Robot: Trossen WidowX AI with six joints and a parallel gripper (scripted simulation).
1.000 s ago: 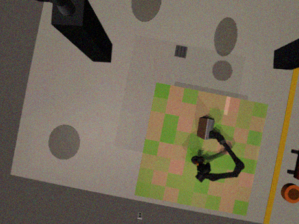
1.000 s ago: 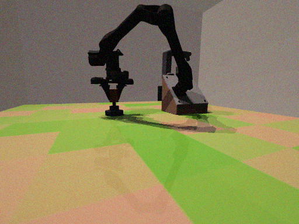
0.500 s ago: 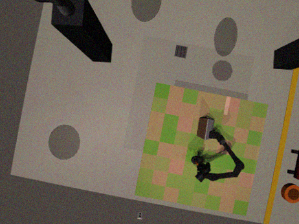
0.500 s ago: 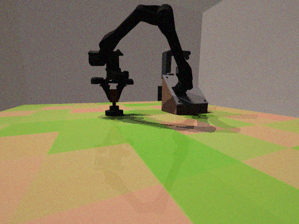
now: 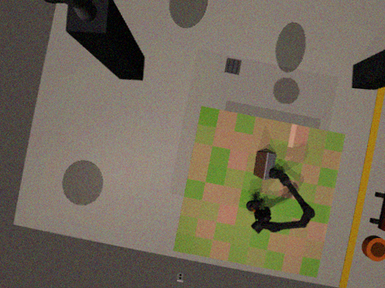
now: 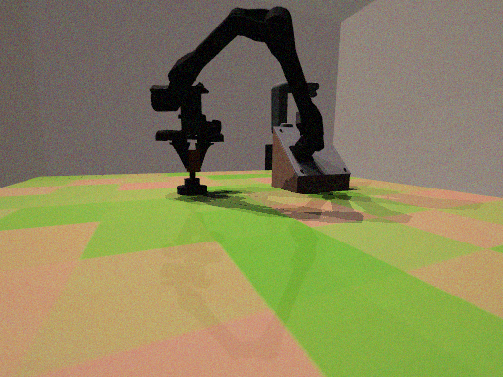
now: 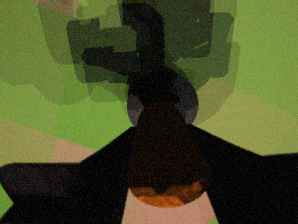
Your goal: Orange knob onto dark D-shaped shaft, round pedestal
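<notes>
Right now my gripper tip is 4 cm above the dark pedestal. From my gripper tip the other things lie so: orange knob 2 cm above.
</notes>
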